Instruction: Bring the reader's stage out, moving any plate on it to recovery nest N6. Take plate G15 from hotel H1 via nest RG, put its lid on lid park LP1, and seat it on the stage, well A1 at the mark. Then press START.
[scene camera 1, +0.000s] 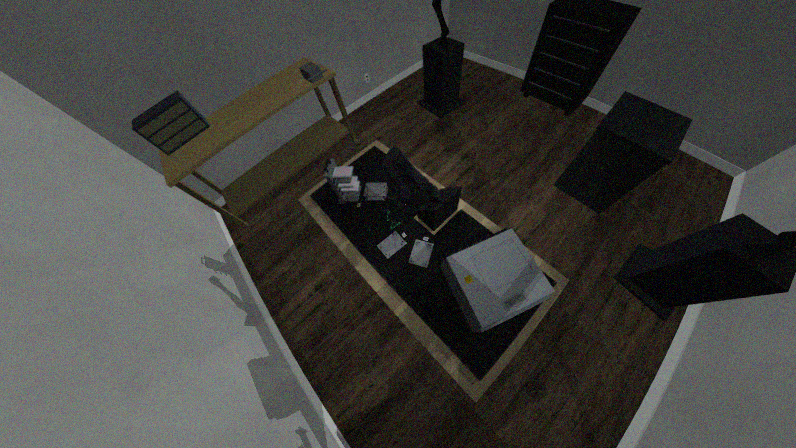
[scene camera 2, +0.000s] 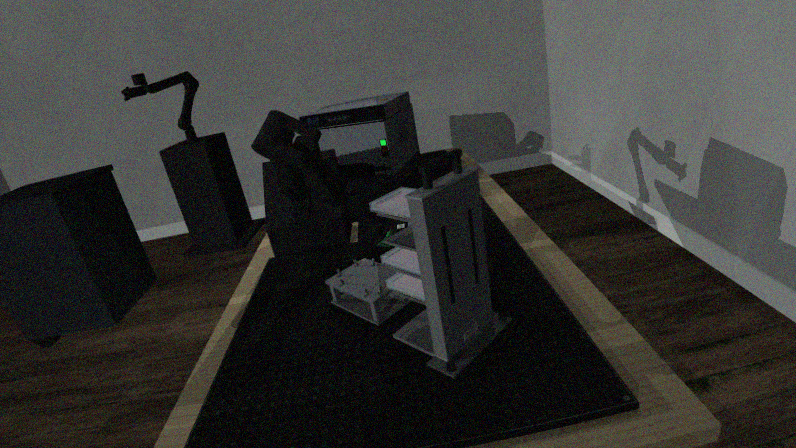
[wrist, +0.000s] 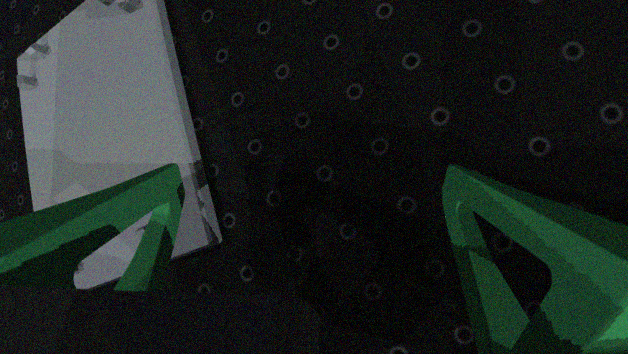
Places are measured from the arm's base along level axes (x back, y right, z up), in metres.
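Pixels of known places: gripper, fingertip midpoint: (scene camera 1: 389, 225) (wrist: 312, 178); arm's base, origin of the base link: (scene camera 1: 437, 197) (scene camera 2: 298, 192).
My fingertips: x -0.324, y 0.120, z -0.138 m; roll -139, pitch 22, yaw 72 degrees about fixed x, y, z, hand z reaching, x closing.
Ahead of a thing's pixels: the offset from my fingertips to its top centre. "pt": to the spot under its first point. Level surfaces: height alone.
My gripper (wrist: 312, 178) (scene camera 1: 392, 219) is open, its green fingers wide apart with the dark perforated deck between them. In the wrist view, a pale lid park @(dz +0.000, dx -0.071, dy -0.119 m) (wrist: 117, 110) lies beside and partly behind the left finger; its label does not show. Two pale lid parks @(pt dz -0.010, dx -0.067, dy -0.123 m) (scene camera 1: 392, 244) @(pt dz -0.008, dx +0.038, dy -0.292 m) (scene camera 1: 421, 253) lie on the deck. The grey hotel (scene camera 2: 453, 267) (scene camera 1: 345, 183) holds several pale plates, labels unreadable. A low clear nest @(dz +0.056, dx +0.087, dy +0.284 m) (scene camera 2: 356, 283) (scene camera 1: 375, 191) stands beside it. The reader @(dz +0.314, dx +0.178, dy -0.671 m) (scene camera 1: 495, 272) (scene camera 2: 398, 128) stands at the far end, with a lit green button @(pt dz +0.176, dx +0.077, dy -0.448 m) (scene camera 2: 382, 143). I cannot make out its stage.
The dark arm base (scene camera 1: 440, 205) (scene camera 2: 295, 211) stands at the deck's side, between hotel and reader. The black deck @(dz -0.020 m) (scene camera 2: 311, 384) has a wooden border (scene camera 1: 401, 311). A wooden bench (scene camera 1: 245, 111), dark cabinets (scene camera 1: 629, 150) and another arm on a pedestal (scene camera 2: 203, 189) stand around.
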